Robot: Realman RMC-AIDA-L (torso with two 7-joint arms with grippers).
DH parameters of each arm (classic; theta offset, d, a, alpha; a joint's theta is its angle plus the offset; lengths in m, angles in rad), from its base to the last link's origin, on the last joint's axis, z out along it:
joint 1: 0 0.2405 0 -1.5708
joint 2: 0 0 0 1.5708
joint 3: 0 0.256 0 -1.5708
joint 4: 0 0 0 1.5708
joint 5: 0 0.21 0 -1.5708
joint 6: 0 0 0 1.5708
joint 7: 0 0.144 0 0
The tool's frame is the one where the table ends.
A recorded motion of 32 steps. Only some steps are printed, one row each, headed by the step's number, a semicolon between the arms.
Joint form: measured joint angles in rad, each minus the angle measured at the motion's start. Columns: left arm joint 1, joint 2, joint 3, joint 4, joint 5, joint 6, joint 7; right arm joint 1, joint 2, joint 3, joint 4, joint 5, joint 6, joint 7.
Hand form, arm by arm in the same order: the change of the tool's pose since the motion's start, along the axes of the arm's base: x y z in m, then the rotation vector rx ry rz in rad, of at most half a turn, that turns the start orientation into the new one. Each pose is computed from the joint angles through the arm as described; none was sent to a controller.
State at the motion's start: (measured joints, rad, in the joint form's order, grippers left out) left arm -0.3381 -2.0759 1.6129 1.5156 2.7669 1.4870 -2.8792; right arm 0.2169 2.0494 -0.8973 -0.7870 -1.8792 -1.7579 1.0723
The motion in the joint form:
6: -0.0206 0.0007 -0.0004 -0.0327 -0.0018 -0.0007 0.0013; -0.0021 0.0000 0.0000 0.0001 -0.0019 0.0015 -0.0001
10: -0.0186 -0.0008 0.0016 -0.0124 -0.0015 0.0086 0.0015; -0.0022 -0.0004 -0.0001 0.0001 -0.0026 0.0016 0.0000
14: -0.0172 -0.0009 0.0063 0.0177 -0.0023 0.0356 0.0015; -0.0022 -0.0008 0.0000 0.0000 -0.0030 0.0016 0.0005
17: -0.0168 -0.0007 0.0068 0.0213 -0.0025 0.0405 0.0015; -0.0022 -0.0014 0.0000 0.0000 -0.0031 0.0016 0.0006
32: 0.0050 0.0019 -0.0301 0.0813 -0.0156 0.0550 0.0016; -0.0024 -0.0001 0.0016 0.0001 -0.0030 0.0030 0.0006
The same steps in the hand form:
6: -0.0011 0.0025 -0.0030 -0.0146 0.0056 0.0069; 0.0008 -0.0006 -0.0002 -0.0003 -0.0022 -0.0029
10: 0.0029 0.0020 -0.0019 -0.0146 0.0036 -0.0041; 0.0010 -0.0007 -0.0001 -0.0008 -0.0032 -0.0032
14: 0.0084 -0.0003 0.0001 -0.0249 0.0057 -0.0141; 0.0011 -0.0007 0.0001 -0.0011 -0.0038 -0.0036
17: 0.0088 -0.0009 0.0004 -0.0272 0.0065 -0.0140; 0.0013 -0.0007 0.0003 -0.0010 -0.0044 -0.0037
32: 0.0127 -0.0009 0.0130 0.0159 -0.0212 -0.0176; 0.0012 -0.0006 0.0000 0.0010 -0.0035 -0.0053

